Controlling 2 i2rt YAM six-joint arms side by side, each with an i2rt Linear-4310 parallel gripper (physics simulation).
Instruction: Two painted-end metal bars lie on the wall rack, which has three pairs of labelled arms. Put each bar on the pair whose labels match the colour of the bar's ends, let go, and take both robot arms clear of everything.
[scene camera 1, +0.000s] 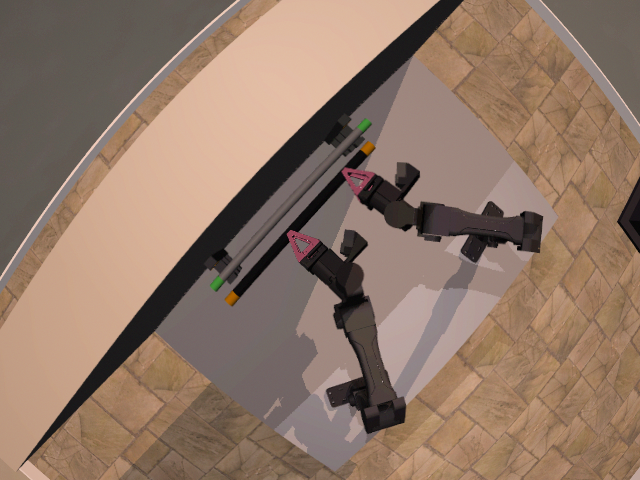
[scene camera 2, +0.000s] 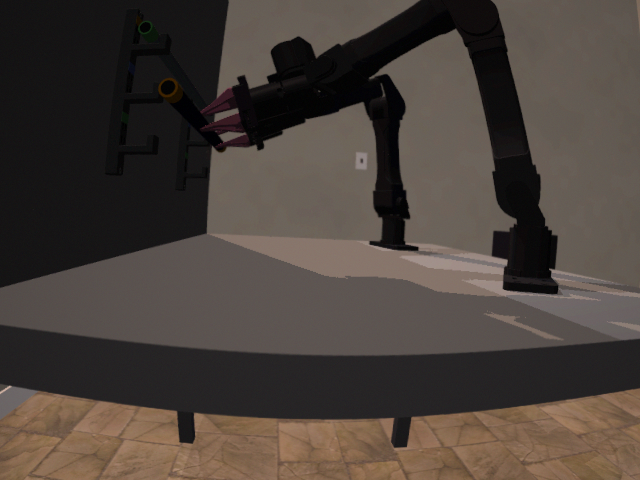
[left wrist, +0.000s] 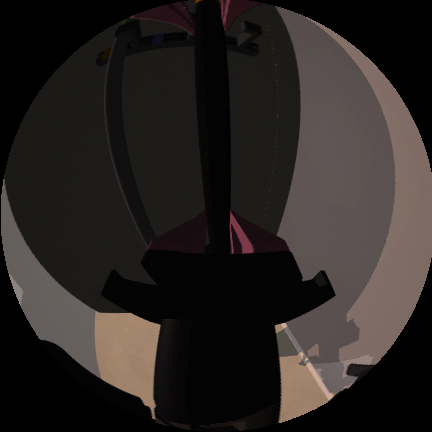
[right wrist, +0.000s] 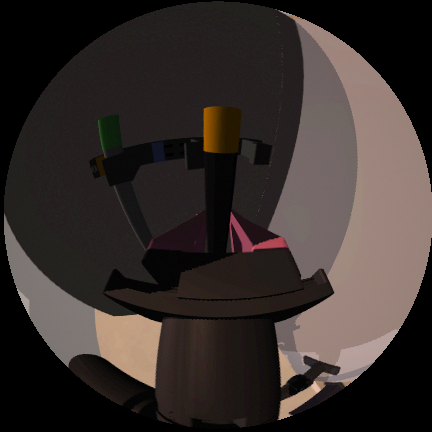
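Where they show: left gripper, fingertip midpoint: (scene camera 1: 289, 233) (scene camera 2: 198, 123) (left wrist: 217, 214); right gripper, fingertip midpoint: (scene camera 1: 344, 171) (right wrist: 217, 214); left arm's base, origin of the base link: (scene camera 1: 358, 388) (scene camera 2: 526, 282); right arm's base, origin of the base link: (scene camera 2: 392, 247).
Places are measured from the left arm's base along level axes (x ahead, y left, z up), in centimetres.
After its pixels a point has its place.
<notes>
The orange-ended black bar (scene camera 1: 315, 206) {y -1.3, x 57.5, z 23.9 cm} (left wrist: 212, 125) {y -1.6, x 56.5, z 23.1 cm} (right wrist: 220, 175) {y -15.6, x 64.6, z 23.2 cm} is held level in front of the rack, out past the arm tips, about at middle-arm height in scene camera 2, where its orange end (scene camera 2: 170, 90) {y 25.2, x 41.7, z 22.1 cm} shows. My left gripper (scene camera 1: 292, 235) {y 6.1, x 53.4, z 22.6 cm} (scene camera 2: 202, 120) {y 6.1, x 53.4, z 22.6 cm} (left wrist: 217, 214) {y 6.1, x 53.4, z 22.6 cm} and right gripper (scene camera 1: 347, 174) {y -10.5, x 63.5, z 22.5 cm} (right wrist: 219, 230) {y -10.5, x 63.5, z 22.5 cm} are both shut on it. The green-ended grey bar (scene camera 1: 289, 204) {y 4.7, x 59.6, z 33.0 cm} (scene camera 2: 148, 31) {y 26.0, x 46.9, z 31.3 cm} (right wrist: 110, 135) {y -16.5, x 70.8, z 31.6 cm} lies on the top pair of arms. The rack (scene camera 2: 114, 155) (right wrist: 142, 155) has an orange label at the top, a blue label (scene camera 2: 131, 68) {y 23.8, x 52.1, z 27.5 cm} above the middle arm and a green label (scene camera 2: 124, 117) {y 24.0, x 52.0, z 20.1 cm} above the bottom arm.
The dark wall (scene camera 2: 51, 155) {y 38.5, x 46.1, z 12.7 cm} stands directly behind the rack. The grey table (scene camera 1: 439, 129) {y -48.6, x 69.8, z 0.0 cm} (scene camera 2: 258, 320) {y 36.7, x 19.5, z 0.0 cm} lies under both arms. In scene camera 1 the grey bar runs between the held bar and the wall. The middle and bottom arms have upturned tips.
</notes>
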